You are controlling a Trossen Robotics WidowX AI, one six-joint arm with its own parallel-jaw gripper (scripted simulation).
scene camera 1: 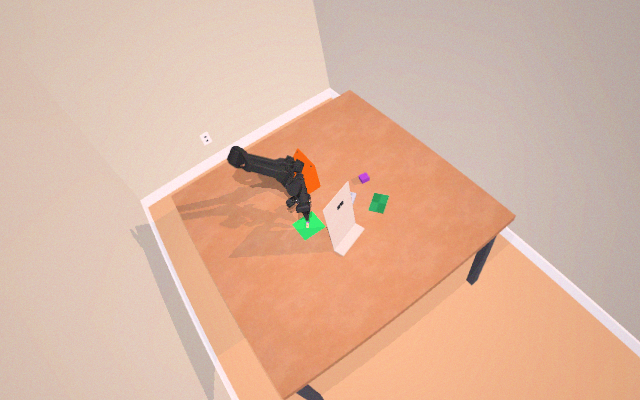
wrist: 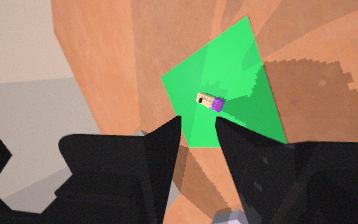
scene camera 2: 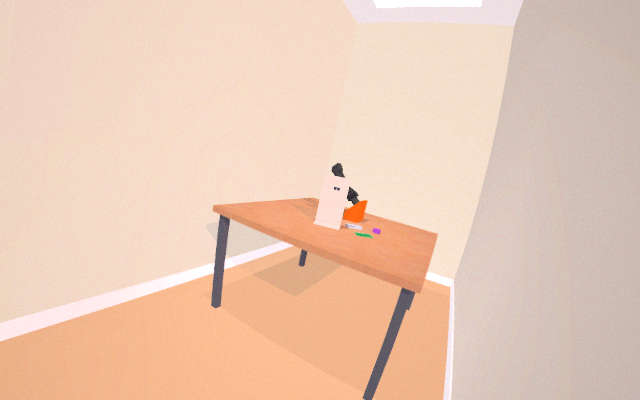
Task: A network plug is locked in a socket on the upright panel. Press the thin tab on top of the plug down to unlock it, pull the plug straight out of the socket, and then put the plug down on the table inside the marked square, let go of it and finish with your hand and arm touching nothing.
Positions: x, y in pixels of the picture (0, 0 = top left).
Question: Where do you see an upright panel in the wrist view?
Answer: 39, 195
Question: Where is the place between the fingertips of my gripper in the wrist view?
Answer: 198, 120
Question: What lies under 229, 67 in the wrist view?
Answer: A bright green marked square.
